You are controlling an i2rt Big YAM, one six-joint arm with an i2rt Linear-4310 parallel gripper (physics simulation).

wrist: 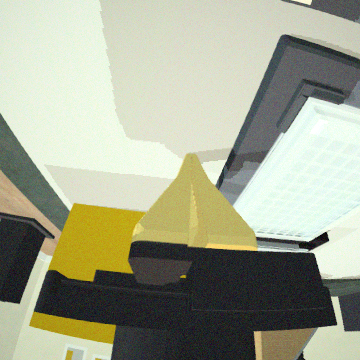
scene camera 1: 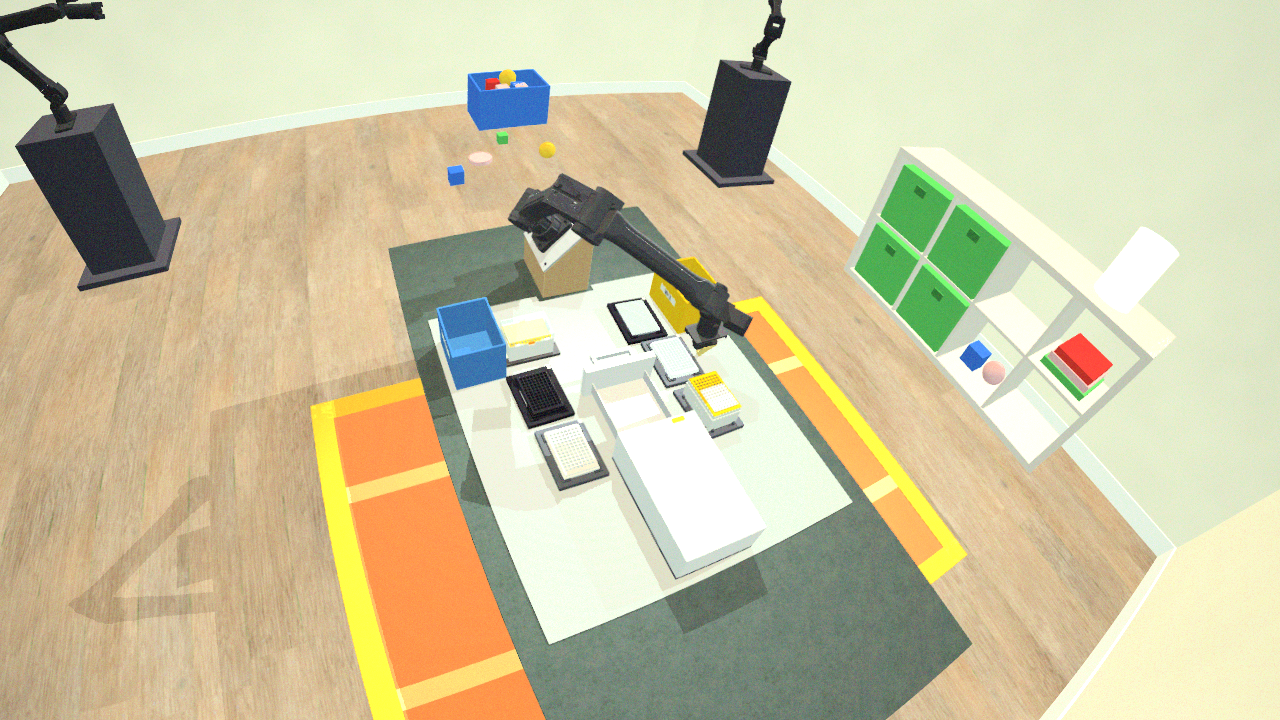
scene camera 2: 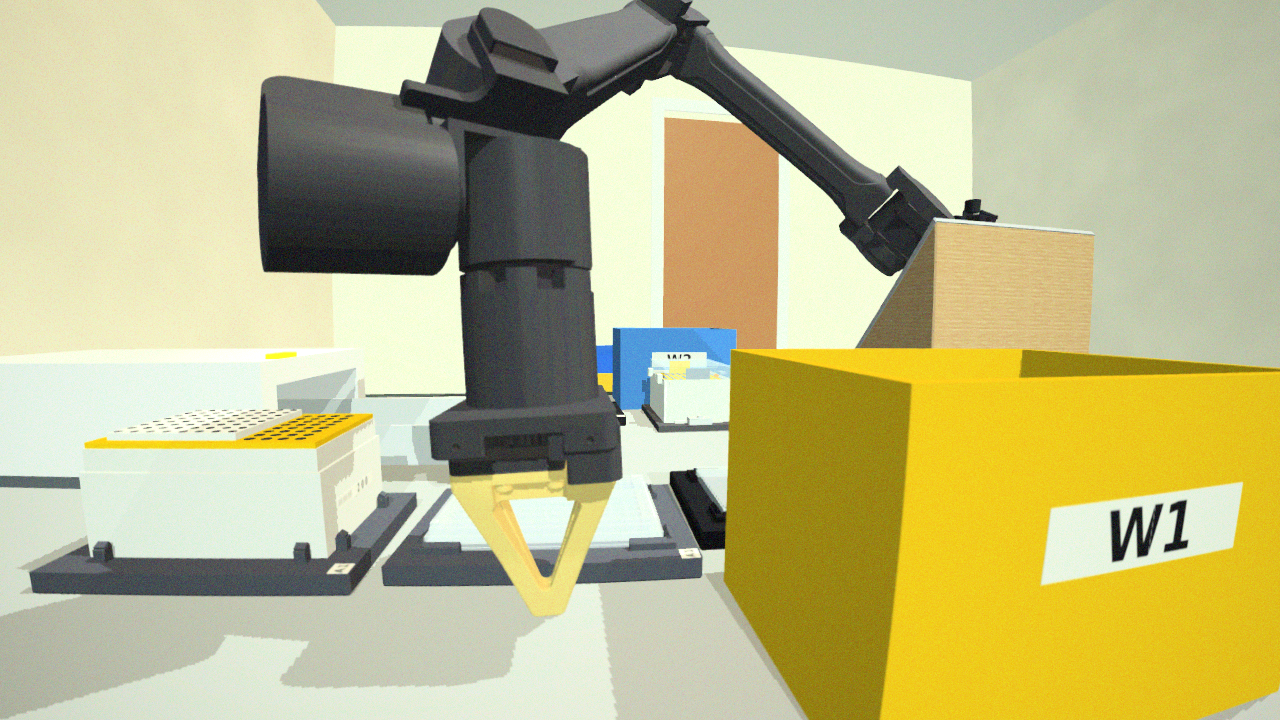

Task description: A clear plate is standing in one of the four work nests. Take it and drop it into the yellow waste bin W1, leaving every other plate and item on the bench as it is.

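Places are measured from the arm's base along level axes (x ahead, y left, z up), in metres.
Pixels of known places: gripper, fingertip midpoint: [wrist: 189, 159] [scene camera 1: 698, 354] [scene camera 2: 548, 613]; arm's base, link origin: [wrist: 275, 348] [scene camera 1: 552, 231] [scene camera 2: 959, 306].
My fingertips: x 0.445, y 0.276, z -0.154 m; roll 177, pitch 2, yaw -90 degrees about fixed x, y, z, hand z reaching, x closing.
Observation:
Ahead of a thing's pixels: the offset from my fingertips to its top centre.
A pale, clear-looking plate {dx +0.002, dy -0.084, dz +0.027 m} [scene camera 1: 674, 359] [scene camera 2: 626, 514] [wrist: 305, 170] lies flat in a dark grey nest {dx +0.001, dy -0.085, dz +0.018 m} [scene camera 2: 537, 570] [wrist: 265, 105]. My gripper [scene camera 1: 704, 347] [scene camera 2: 547, 612] [wrist: 189, 159] is shut, with nothing between its yellow fingers. It points down beside this nest, on the near side in the scene camera 2 view, with its tips low over the bench. The yellow bin W1 {dx -0.178, dy +0.047, dz +0.120 m} [scene camera 1: 665, 302] [scene camera 2: 814, 501] [wrist: 102, 235] stands to the right of the gripper in the scene camera 2 view. Its inside floor is hidden.
A white plate {dx -0.169, dy -0.111, dz +0.020 m} [scene camera 1: 637, 317] sits in a black nest near W1. A black plate {dx +0.004, dy -0.465, dz +0.026 m} [scene camera 1: 539, 394] and a white well plate {dx +0.185, dy -0.454, dz +0.026 m} [scene camera 1: 572, 450] sit across the bench. A yellow-topped tip box {dx +0.180, dy -0.077, dz +0.077 m} [scene camera 1: 714, 394] [scene camera 2: 214, 492] stands beside the near nest. A white machine {dx +0.388, dy -0.273, dz +0.106 m} [scene camera 1: 684, 492] and blue bin {dx -0.171, dy -0.590, dz +0.120 m} [scene camera 1: 474, 349] also stand there.

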